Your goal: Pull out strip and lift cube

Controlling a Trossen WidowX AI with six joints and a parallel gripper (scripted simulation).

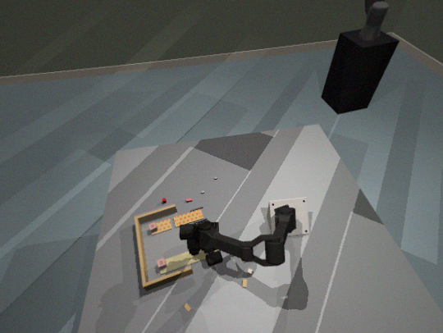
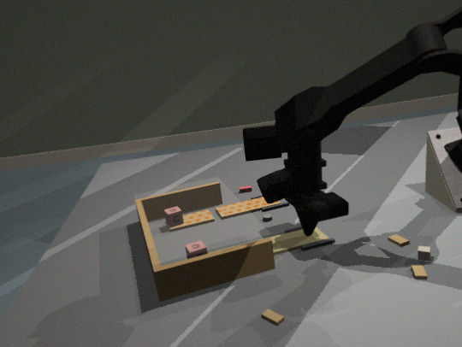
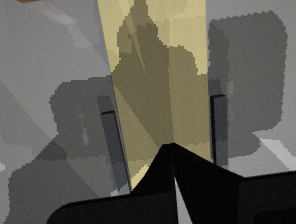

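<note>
Right now the grey disc is 11 cm to the right of my gripper tip and 4 cm ahead of it. Round my gripper tip: white cube 14 cm behind, 13 cm to the left; then pink block 29 cm to the right, 5 cm ahead.
</note>
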